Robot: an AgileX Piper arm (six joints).
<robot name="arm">
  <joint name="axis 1" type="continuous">
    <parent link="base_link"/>
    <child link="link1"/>
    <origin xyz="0 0 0.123"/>
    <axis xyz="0 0 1"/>
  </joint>
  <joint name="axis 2" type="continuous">
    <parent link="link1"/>
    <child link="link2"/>
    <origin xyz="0 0 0" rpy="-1.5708 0 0"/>
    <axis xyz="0 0 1"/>
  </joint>
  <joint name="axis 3" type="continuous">
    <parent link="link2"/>
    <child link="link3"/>
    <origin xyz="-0.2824 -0.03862 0"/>
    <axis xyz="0 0 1"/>
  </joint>
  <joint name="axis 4" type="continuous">
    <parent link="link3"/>
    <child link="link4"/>
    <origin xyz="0.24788 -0.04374 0" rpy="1.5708 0 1.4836"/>
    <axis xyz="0 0 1"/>
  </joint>
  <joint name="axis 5" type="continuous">
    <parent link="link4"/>
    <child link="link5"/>
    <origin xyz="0 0 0" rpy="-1.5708 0 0"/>
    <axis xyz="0 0 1"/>
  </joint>
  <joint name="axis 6" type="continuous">
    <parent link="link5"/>
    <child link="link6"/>
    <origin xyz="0 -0.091 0" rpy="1.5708 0 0"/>
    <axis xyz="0 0 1"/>
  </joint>
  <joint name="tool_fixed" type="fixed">
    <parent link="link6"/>
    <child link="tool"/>
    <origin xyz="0 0 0"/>
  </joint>
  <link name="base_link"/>
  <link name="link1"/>
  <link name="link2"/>
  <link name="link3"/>
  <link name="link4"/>
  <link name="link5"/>
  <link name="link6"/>
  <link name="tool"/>
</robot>
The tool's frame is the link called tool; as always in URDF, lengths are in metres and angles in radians. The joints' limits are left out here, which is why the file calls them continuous.
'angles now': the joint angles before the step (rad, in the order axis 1, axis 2, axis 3, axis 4, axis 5, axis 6). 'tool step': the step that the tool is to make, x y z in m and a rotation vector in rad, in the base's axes. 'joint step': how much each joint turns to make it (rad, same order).
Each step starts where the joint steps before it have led.
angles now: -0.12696, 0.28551, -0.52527, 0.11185, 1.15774, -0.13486
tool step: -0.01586, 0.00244, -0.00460, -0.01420, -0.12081, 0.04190
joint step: 0.04498, -0.12690, 0.03212, -0.00220, -0.02693, -0.00079
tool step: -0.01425, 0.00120, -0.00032, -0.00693, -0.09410, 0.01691
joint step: 0.01691, -0.09863, 0.00413, 0.00000, 0.00015, 0.00001
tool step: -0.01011, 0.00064, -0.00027, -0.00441, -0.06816, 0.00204
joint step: 0.00204, -0.06891, -0.00003, -0.00005, 0.00063, 0.00005
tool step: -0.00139, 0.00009, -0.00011, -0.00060, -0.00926, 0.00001
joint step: -0.00003, -0.00950, 0.00003, 0.00001, 0.00019, -0.00002
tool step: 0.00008, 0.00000, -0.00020, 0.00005, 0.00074, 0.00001
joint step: -0.00005, 0.00000, 0.00073, 0.00005, 0.00003, -0.00005
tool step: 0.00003, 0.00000, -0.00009, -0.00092, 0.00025, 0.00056
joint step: -0.00002, -0.00004, 0.00032, 0.00002, 0.00002, -0.00111
